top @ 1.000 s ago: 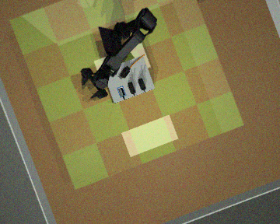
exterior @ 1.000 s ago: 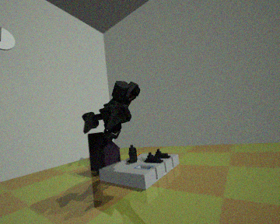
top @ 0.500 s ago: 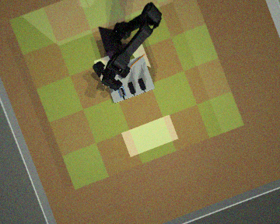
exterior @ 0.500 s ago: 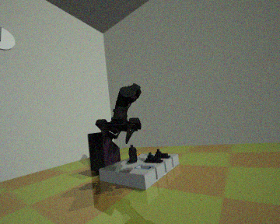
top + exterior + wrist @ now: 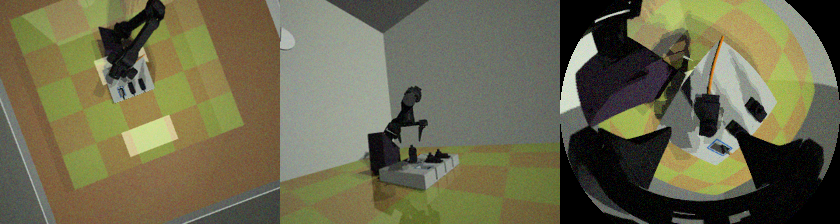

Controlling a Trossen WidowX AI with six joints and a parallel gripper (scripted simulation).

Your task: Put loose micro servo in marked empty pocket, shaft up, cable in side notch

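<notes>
Right now the robot deck is 1 cm to the left of my gripper tip and 12 cm below it.
</notes>
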